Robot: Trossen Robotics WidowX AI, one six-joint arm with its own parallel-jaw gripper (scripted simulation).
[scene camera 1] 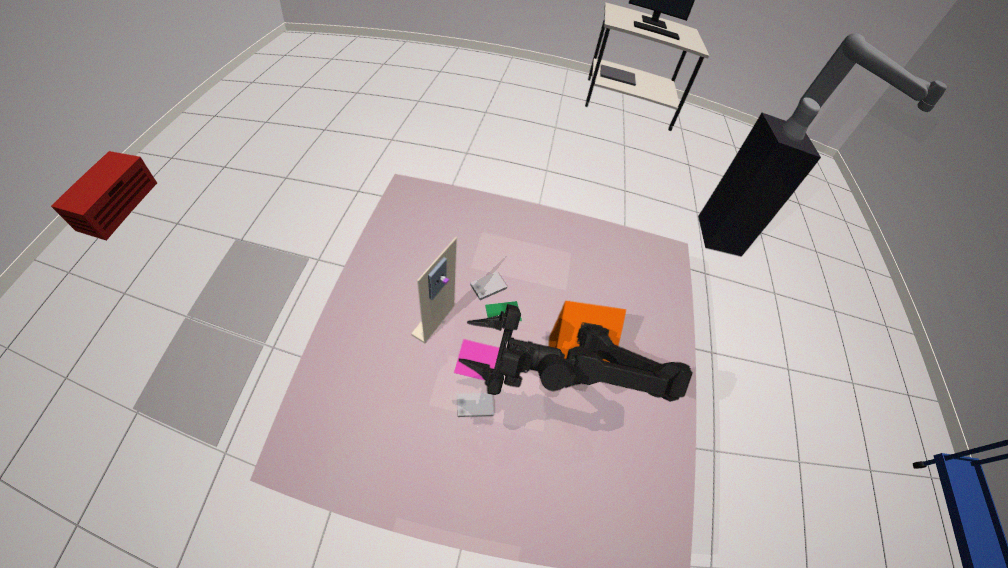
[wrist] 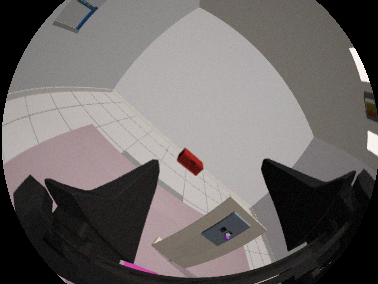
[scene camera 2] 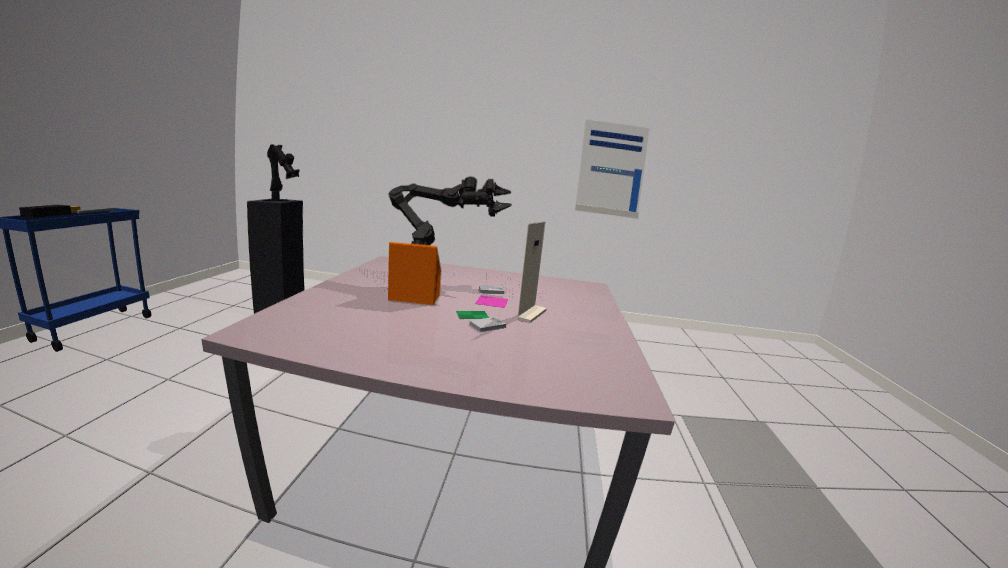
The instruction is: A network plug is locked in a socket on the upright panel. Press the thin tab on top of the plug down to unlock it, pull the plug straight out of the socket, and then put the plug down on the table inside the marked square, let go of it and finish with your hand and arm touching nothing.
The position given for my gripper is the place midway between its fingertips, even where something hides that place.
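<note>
My gripper (scene camera 1: 462, 341), which I also see at (wrist: 213, 165) and (scene camera 2: 511, 198), is open and holds nothing. I can see a beige upright panel (scene camera 1: 436, 299) (wrist: 202, 241) (scene camera 2: 528, 311) as well. There is a magenta square (scene camera 1: 471, 350) too.
</note>
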